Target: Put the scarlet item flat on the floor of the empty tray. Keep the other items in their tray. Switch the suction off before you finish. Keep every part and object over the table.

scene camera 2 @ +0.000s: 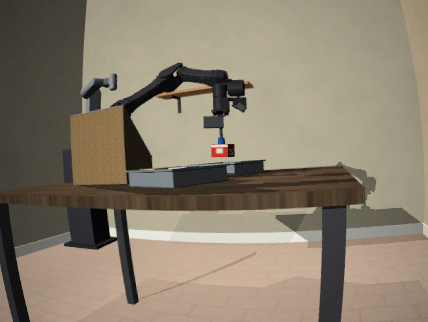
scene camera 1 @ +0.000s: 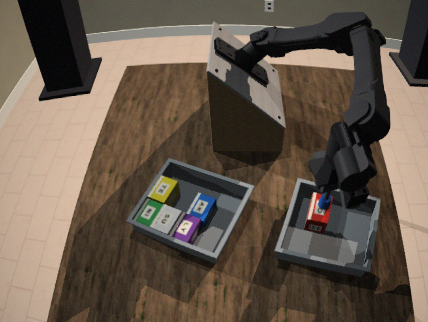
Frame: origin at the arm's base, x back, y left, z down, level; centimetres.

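Seen in the pictures: hand at its tool point: (scene camera 2: 221,147) (scene camera 1: 323,206); arm's base at its link origin: (scene camera 2: 104,131) (scene camera 1: 241,62).
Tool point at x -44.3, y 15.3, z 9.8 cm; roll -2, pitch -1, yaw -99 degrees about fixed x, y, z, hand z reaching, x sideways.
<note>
Offsets run from my tool point to a thing's top centre. Level surfaces: height alone.
The scarlet box @[dz -1.2, dx -0.7, dy -1.1 cm] (scene camera 1: 313,221) (scene camera 2: 218,151) hangs level from the blue suction cup of my gripper (scene camera 1: 325,202) (scene camera 2: 221,140), which is shut on it. In scene camera 2 its underside is a little above the tray rims. In scene camera 1 it appears over the back left part of the right tray @[dz +6.2, dx -1.2, dy +3.7 cm] (scene camera 1: 320,264) (scene camera 2: 251,167), whose floor shows no other item. The left tray @[dz +6.2, dx +7.9, dy -31.0 cm] (scene camera 1: 234,223) (scene camera 2: 200,177) holds yellow @[dz +6.0, dx +13.0, dy -38.1 cm] (scene camera 1: 171,190), green @[dz +6.6, dx +6.2, dy -41.5 cm] (scene camera 1: 149,212), grey @[dz +6.0, dx +3.7, dy -37.0 cm] (scene camera 1: 168,219), blue @[dz +7.7, dx +8.1, dy -28.6 cm] (scene camera 1: 204,209) and purple @[dz +6.5, dx +1.5, dy -32.4 cm] (scene camera 1: 188,229) boxes. Its contents are mostly hidden in scene camera 2.
The arm's slanted mounting block (scene camera 1: 245,120) (scene camera 2: 99,150) stands at the back of the wooden table @[dz +11.2 cm] (scene camera 1: 110,270) (scene camera 2: 280,192), behind the trays. Dark pillars (scene camera 1: 57,45) (scene camera 1: 420,40) stand beyond the table. A wooden shelf (scene camera 2: 192,92) is on the wall.
</note>
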